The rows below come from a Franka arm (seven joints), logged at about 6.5 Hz.
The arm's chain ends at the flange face. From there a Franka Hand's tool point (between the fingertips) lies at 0.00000 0.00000 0.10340 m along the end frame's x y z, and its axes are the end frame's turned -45 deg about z.
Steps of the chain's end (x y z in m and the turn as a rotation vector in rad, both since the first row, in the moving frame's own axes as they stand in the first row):
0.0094 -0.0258 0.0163 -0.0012 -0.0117 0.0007
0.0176 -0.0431 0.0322 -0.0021 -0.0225 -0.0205
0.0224 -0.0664 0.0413 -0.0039 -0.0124 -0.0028
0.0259 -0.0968 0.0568 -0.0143 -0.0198 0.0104
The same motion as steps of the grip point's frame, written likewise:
0.0239 -0.0124 0.0163 0.0074 -0.0091 0.0007
0.0411 -0.0195 0.0322 0.0144 -0.0174 -0.0205
0.0616 -0.0317 0.0413 0.0060 -0.0115 -0.0028
0.0843 -0.0505 0.0568 0.0039 -0.0241 0.0104

